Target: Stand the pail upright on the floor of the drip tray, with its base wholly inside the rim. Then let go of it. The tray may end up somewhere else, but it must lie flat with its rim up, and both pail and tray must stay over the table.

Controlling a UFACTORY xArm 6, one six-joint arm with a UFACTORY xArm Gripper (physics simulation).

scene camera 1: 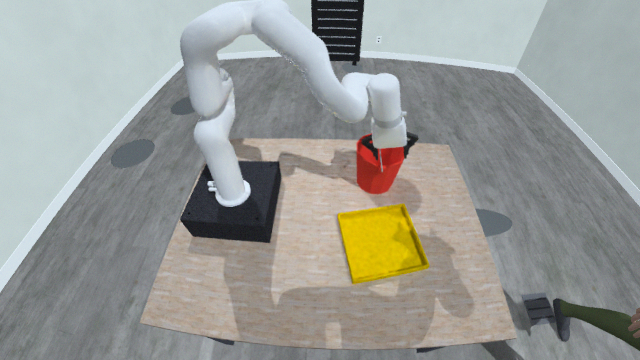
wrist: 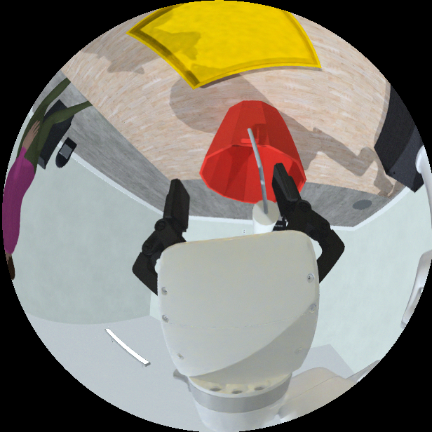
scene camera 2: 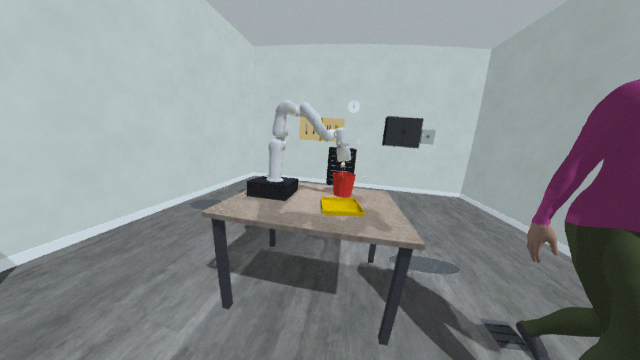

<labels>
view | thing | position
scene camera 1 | gripper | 391, 155
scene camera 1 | yellow drip tray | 379, 243
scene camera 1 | red pail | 370, 178
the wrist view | gripper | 227, 179
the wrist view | yellow drip tray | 201, 49
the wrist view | red pail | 229, 167
</labels>
